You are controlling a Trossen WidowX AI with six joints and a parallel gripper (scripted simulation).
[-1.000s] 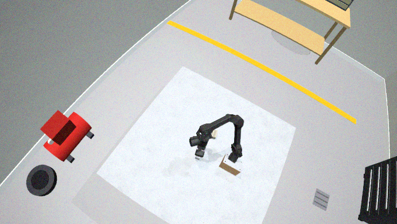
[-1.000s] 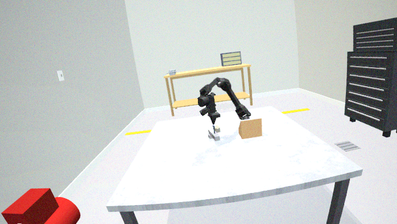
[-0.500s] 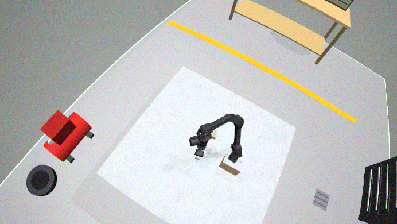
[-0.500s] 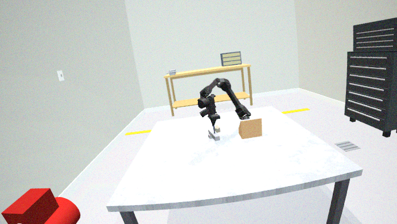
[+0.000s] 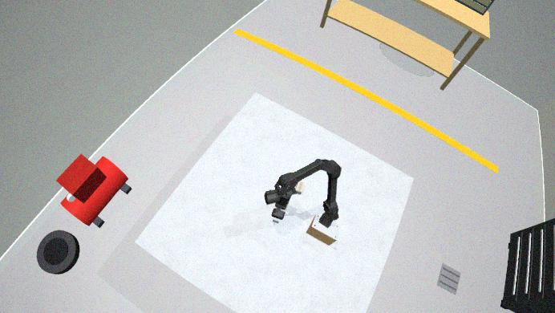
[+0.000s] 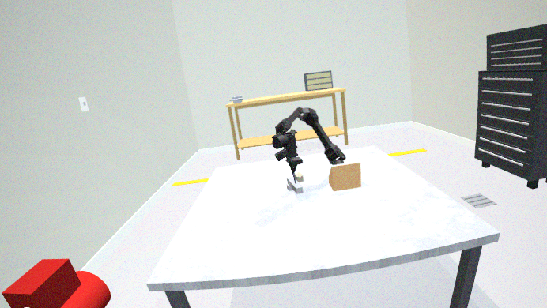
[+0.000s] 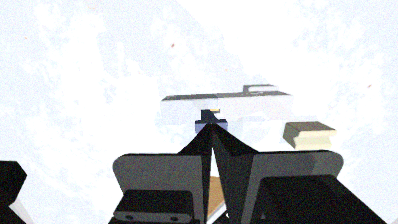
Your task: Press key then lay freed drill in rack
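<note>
Now: gripper tip 30 mm above the dark blue piece. Round my gripper tip: rack block (10 mm behind, 210 mm to the right, 110 mm below); then grey fixture (10 mm ahead, 30 mm to the right, 90 mm below).
</note>
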